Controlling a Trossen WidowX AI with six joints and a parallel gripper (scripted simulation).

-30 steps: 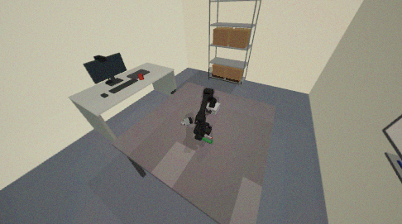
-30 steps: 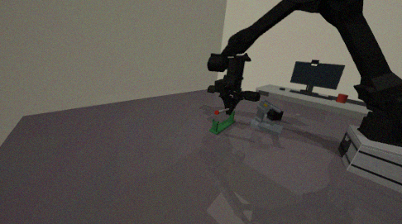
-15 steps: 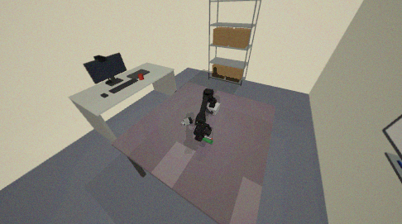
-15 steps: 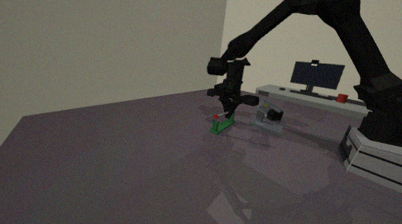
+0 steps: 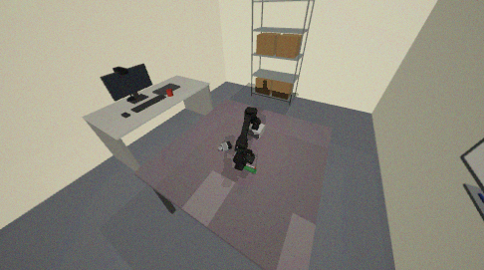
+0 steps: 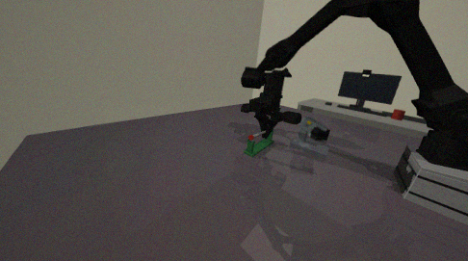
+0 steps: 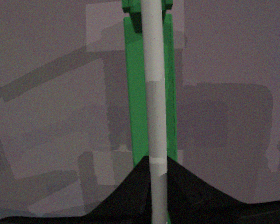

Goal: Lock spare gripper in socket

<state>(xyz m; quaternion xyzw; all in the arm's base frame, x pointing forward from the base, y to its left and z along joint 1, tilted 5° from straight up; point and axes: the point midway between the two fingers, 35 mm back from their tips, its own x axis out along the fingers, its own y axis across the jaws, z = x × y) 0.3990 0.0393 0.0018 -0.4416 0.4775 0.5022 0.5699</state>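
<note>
Right now my gripper tip is 20 mm to the right of the green cradle. Also, from my gripper tip: mount: 120 mm behind, 90 mm to the right, 30 mm above; spare gripper: 130 mm behind, 240 mm to the right.
</note>
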